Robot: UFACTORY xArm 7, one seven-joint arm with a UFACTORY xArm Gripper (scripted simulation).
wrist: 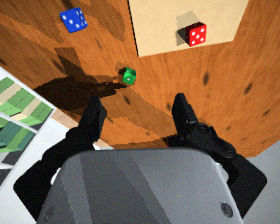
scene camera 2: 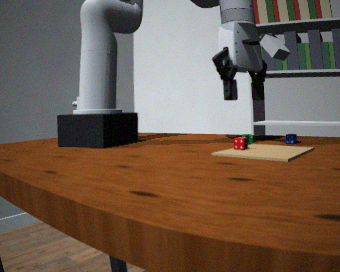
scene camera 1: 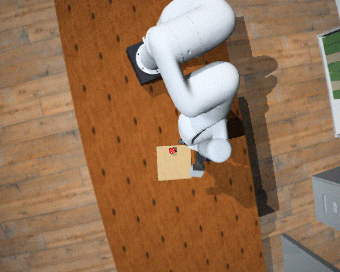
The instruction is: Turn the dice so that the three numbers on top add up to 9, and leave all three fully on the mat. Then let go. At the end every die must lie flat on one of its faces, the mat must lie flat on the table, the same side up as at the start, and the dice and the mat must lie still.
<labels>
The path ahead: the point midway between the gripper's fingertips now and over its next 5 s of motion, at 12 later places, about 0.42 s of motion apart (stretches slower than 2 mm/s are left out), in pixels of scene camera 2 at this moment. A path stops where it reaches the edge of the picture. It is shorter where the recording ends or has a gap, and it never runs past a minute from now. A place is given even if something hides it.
My gripper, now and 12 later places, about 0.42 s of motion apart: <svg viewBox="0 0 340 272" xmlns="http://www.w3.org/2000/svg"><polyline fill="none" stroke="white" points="245,100 245,101 245,103 245,107 245,112 246,119 246,127 246,131 247,132 247,134 247,141 247,143 247,132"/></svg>
</labels>
